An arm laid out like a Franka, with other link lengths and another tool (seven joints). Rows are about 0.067 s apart.
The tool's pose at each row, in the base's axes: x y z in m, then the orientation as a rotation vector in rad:
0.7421 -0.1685 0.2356 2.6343 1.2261 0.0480
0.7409 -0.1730 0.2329 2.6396 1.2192 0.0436
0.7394 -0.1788 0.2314 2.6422 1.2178 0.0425
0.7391 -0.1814 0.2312 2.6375 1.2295 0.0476
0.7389 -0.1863 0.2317 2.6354 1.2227 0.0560
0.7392 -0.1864 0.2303 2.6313 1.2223 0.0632
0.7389 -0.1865 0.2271 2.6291 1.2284 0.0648
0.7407 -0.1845 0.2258 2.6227 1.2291 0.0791
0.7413 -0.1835 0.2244 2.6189 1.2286 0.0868
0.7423 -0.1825 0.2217 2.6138 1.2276 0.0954
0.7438 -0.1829 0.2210 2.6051 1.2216 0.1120
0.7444 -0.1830 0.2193 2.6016 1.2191 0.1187
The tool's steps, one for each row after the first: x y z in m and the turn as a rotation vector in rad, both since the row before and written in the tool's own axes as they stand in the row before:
-0.0040 0.0013 0.0034 0.0031 -0.0026 0.0054
-0.0052 0.0022 0.0024 0.0020 -0.0001 0.0015
-0.0021 0.0014 0.0007 -0.0011 0.0044 -0.0081
-0.0039 0.0030 0.0004 -0.0065 0.0029 0.0042
0.0002 0.0000 0.0014 -0.0055 0.0030 -0.0004
-0.0001 -0.0009 0.0031 0.0000 0.0018 -0.0042
0.0028 -0.0002 0.0011 -0.0089 0.0070 -0.0012
0.0012 -0.0005 0.0013 -0.0054 0.0034 -0.0002
0.0015 -0.0005 0.0026 -0.0069 0.0035 -0.0003
0.0007 0.0012 0.0010 -0.0138 0.0061 0.0023
0.0004 0.0001 0.0018 -0.0056 0.0025 0.0010

